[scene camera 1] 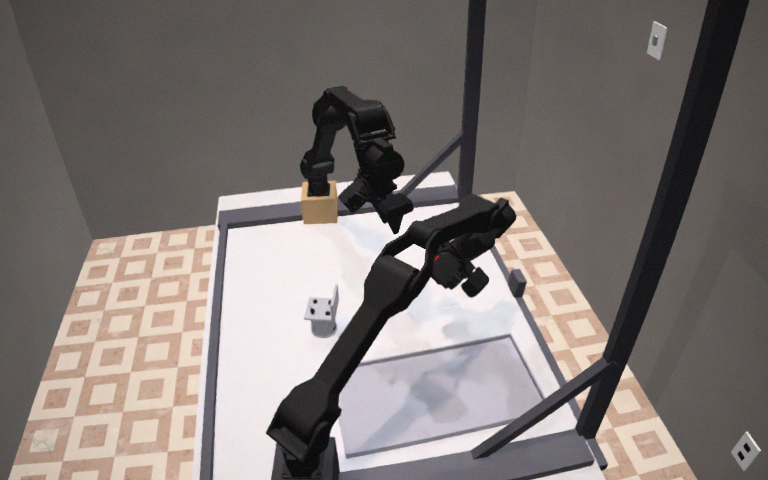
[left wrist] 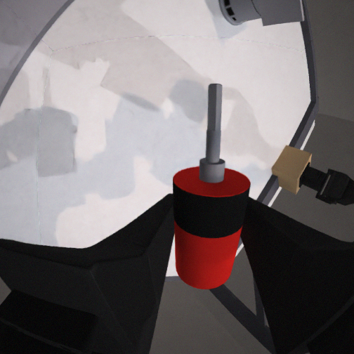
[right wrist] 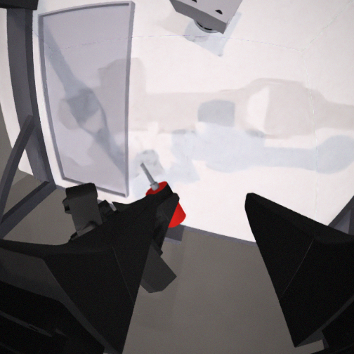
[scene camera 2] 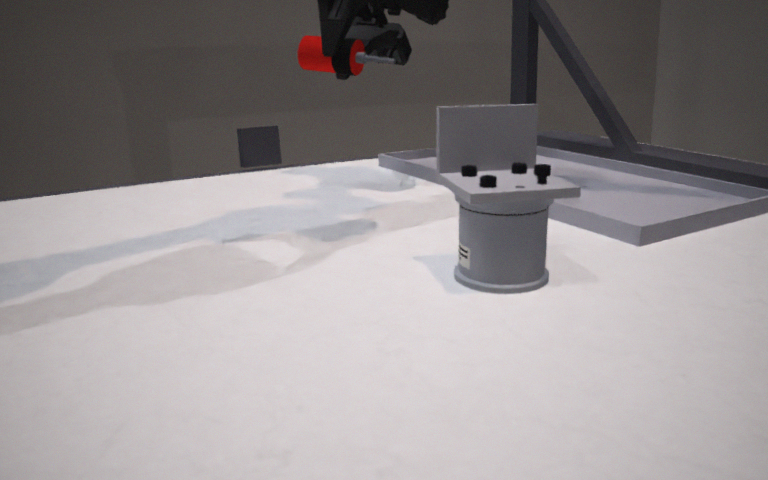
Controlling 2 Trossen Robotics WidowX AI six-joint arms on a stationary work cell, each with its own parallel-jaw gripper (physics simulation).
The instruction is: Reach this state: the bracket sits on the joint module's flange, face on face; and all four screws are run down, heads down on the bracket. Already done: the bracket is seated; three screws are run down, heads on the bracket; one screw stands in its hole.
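Seen in the pictures: left gripper, fingertip midpoint: point(scene camera 2: 334, 67); right gripper, fingertip midpoint: point(scene camera 1: 390, 228); left arm's base, link origin: point(scene camera 1: 303, 461); right arm's base, link origin: point(scene camera 1: 318, 190).
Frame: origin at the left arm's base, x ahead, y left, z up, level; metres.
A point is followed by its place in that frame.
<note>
The bracket point(scene camera 1: 307, 314) {z -0.051, x 0.400, y 0.036 m} point(scene camera 2: 487, 138) {z -0.029, x 0.418, y -0.023 m} point(left wrist: 282, 12) sits flat on the upright joint module point(scene camera 1: 323, 327) {z -0.084, x 0.392, y 0.003 m} point(scene camera 2: 501, 243) {z -0.085, x 0.434, y 0.031 m}, its other plate standing up. In scene camera 2, three screws point(scene camera 2: 468, 170) {z -0.047, x 0.439, y -0.009 m} point(scene camera 2: 488, 181) {z -0.047, x 0.441, y 0.027 m} point(scene camera 2: 518, 167) {z -0.047, x 0.404, y -0.006 m} have their heads down on it. The fourth screw point(scene camera 2: 542, 170) {z -0.043, x 0.406, y 0.029 m} stands upright in its hole, head raised, shank showing. My left gripper point(scene camera 2: 342, 53) {z 0.016, x 0.472, y -0.249 m} point(left wrist: 205, 200) is shut on a red and black screwdriver point(scene camera 2: 311, 53) {z 0.030, x 0.493, y -0.255 m} point(left wrist: 205, 260), held above table height and apart from the bracket. My right gripper point(scene camera 1: 395, 227) {z 0.123, x 0.484, y -0.153 m} point(right wrist: 201, 200) is open and empty, apart from the bracket.
A shallow grey tray point(scene camera 1: 511, 337) {z -0.103, x 0.367, y -0.422 m} point(scene camera 2: 702, 219) {z -0.107, x 0.211, y -0.031 m} point(right wrist: 130, 100) lies on the table beyond the joint module in scene camera 2. A tan block point(scene camera 1: 320, 204) {z -0.050, x 0.842, y 0.045 m} point(left wrist: 287, 162) stands under the right arm's base. Dark frame posts point(scene camera 1: 474, 84) {z 0.267, x 0.942, y -0.388 m} point(scene camera 2: 523, 56) {z 0.021, x 0.117, y -0.516 m} rise at the table's edge.
</note>
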